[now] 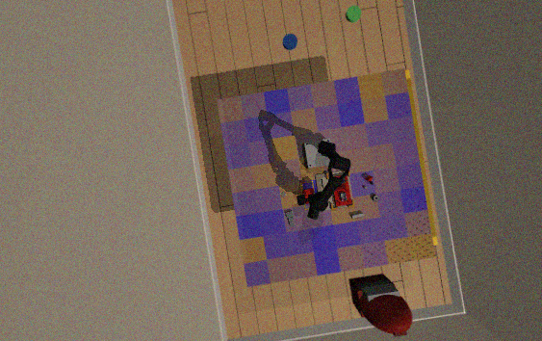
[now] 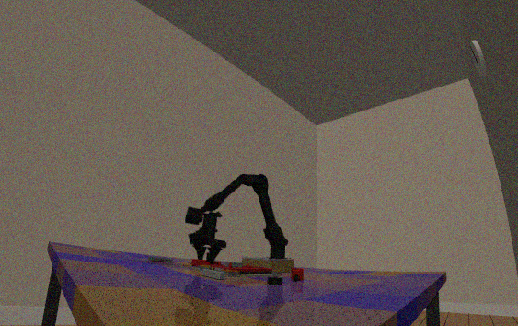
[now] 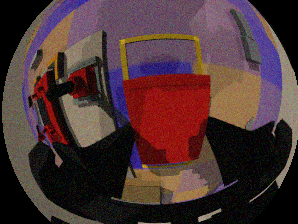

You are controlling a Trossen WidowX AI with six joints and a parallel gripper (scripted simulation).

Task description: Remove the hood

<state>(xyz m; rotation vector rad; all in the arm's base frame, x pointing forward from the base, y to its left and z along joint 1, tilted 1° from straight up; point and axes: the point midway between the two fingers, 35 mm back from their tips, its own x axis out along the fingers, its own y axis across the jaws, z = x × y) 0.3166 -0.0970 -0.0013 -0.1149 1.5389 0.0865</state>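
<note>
Now: gripper tip right at the hood. From my gripper tip the other things lie so: dark wheel (450 mm to the left, 30 mm ahead, 10 mm below).
</note>
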